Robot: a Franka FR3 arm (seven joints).
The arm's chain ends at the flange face. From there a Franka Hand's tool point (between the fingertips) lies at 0.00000 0.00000 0.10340 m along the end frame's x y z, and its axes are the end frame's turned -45 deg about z.
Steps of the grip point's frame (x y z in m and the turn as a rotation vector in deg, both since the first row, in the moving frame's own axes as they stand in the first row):
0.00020 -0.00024 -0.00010 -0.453 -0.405 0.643
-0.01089 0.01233 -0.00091 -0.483 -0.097 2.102
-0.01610 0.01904 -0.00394 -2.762 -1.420 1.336
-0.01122 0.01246 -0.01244 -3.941 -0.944 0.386
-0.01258 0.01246 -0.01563 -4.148 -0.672 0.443
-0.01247 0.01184 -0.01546 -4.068 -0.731 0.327
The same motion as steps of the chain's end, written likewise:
-0.00008 -0.00141 -0.00009 -0.607 0.034 0.643
0.00054 0.01567 -0.00091 -0.410 0.273 2.102
0.00043 0.01949 -0.00379 -2.957 0.949 1.336
-0.00292 0.01050 -0.01218 -3.454 2.119 0.386
-0.00449 0.01154 -0.01535 -3.408 2.458 0.443
-0.00468 0.01106 -0.01519 -3.393 2.360 0.327

